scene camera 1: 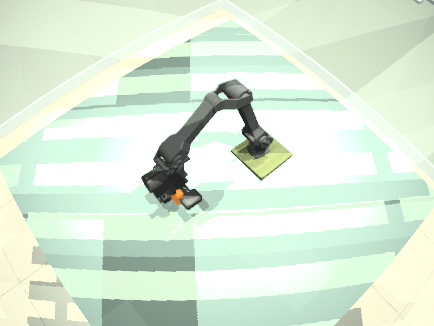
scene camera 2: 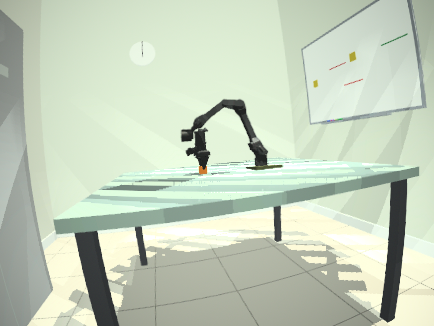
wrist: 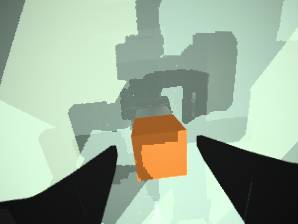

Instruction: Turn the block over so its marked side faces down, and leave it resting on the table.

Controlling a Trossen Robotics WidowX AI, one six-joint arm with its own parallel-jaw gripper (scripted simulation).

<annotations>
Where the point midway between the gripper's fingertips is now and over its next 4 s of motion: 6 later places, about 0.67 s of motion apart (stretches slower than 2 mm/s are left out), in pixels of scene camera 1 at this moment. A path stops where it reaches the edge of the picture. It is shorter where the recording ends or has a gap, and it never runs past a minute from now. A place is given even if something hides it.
The gripper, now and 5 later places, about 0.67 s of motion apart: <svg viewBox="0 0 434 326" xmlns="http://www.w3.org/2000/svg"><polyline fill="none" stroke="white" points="178,195 177,191 175,193 173,195 169,199 172,197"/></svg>
</annotations>
